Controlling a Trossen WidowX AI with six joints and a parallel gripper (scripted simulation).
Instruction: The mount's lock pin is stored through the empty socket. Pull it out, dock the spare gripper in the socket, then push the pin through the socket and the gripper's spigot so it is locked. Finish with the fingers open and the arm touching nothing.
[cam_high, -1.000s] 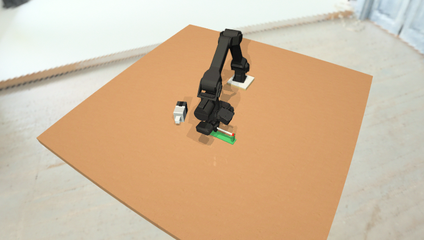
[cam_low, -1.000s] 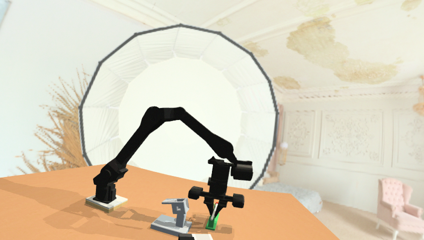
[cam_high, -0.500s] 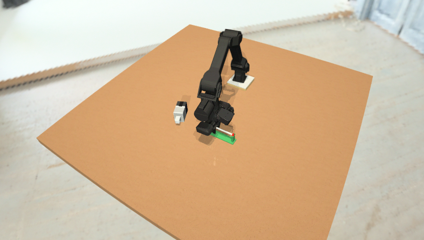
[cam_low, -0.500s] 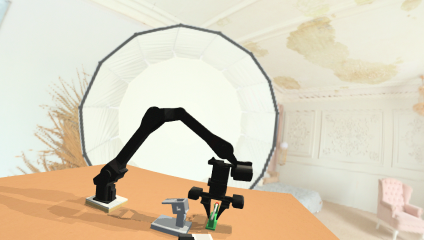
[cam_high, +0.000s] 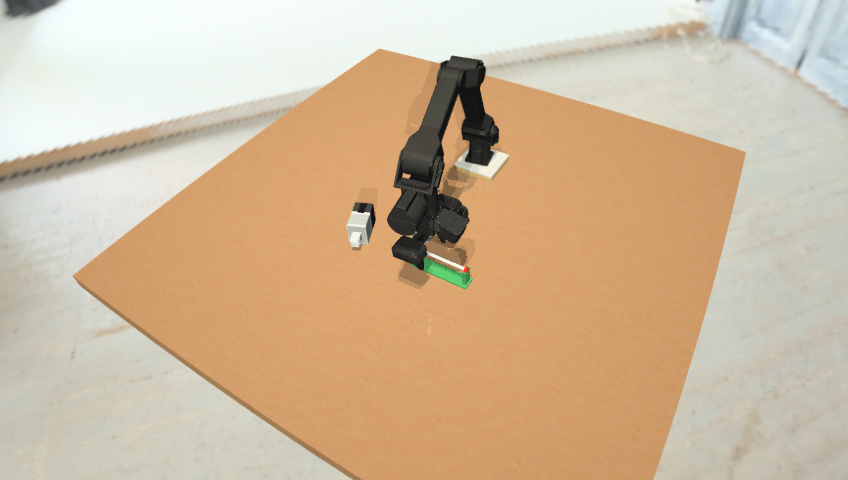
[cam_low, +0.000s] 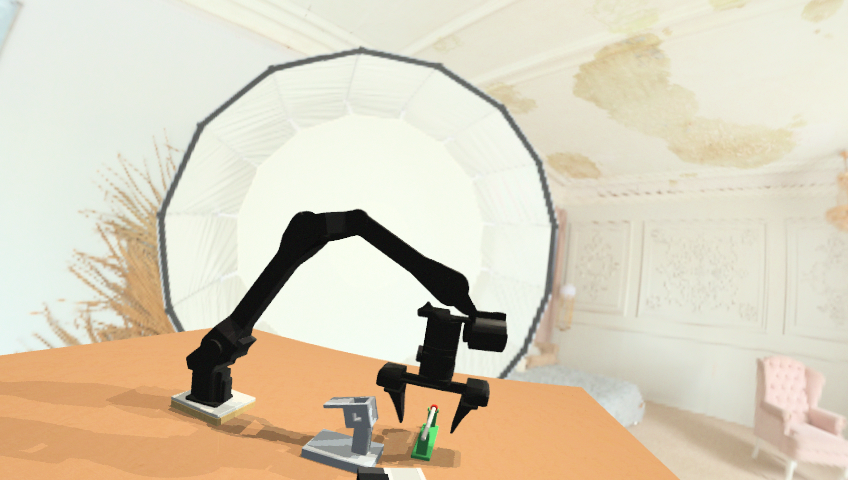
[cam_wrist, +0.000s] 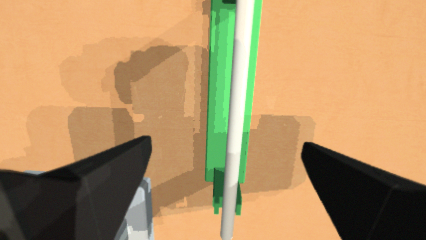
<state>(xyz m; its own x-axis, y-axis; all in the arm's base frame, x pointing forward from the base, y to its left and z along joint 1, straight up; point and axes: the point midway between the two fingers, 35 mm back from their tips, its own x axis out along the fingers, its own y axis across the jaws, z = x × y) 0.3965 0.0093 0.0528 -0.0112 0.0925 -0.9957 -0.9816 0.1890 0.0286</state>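
The green pin rest lies 2 cm to the left of my gripper tip, 2 cm below it and 1 cm ahead of it. From my gripper tip the other things lie so: spare gripper 19 cm to the right, 4 cm behind, 1 cm below; then grey mount 12 cm behind, 7 cm to the right, 1 cm above.
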